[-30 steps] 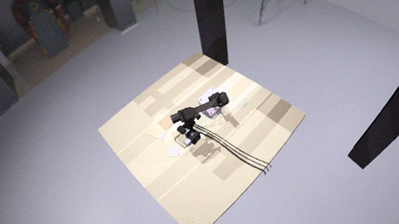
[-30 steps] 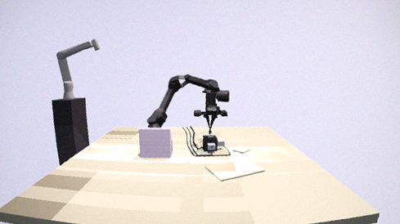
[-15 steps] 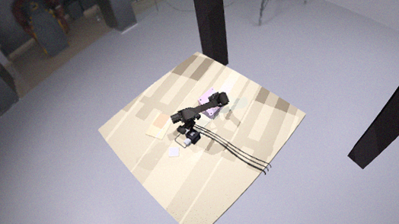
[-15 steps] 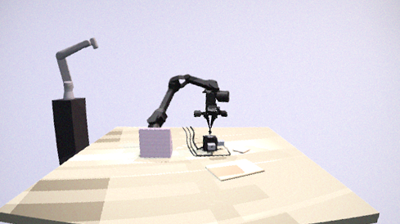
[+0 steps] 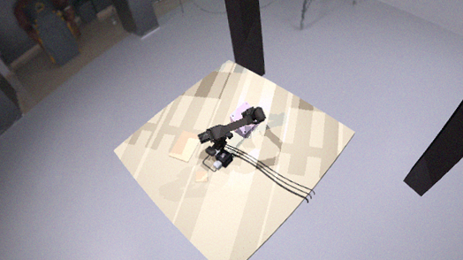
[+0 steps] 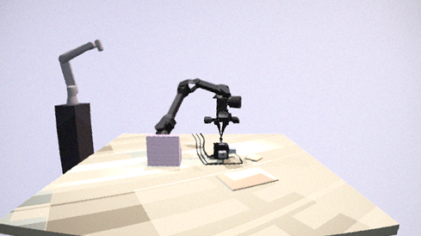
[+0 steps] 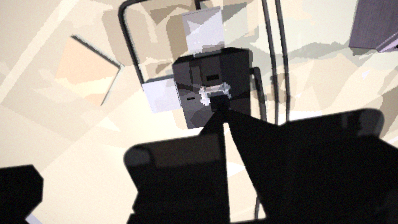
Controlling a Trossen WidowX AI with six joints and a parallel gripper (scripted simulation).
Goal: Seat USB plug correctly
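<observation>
The silver USB plug lies 20 mm below my gripper tip.
</observation>
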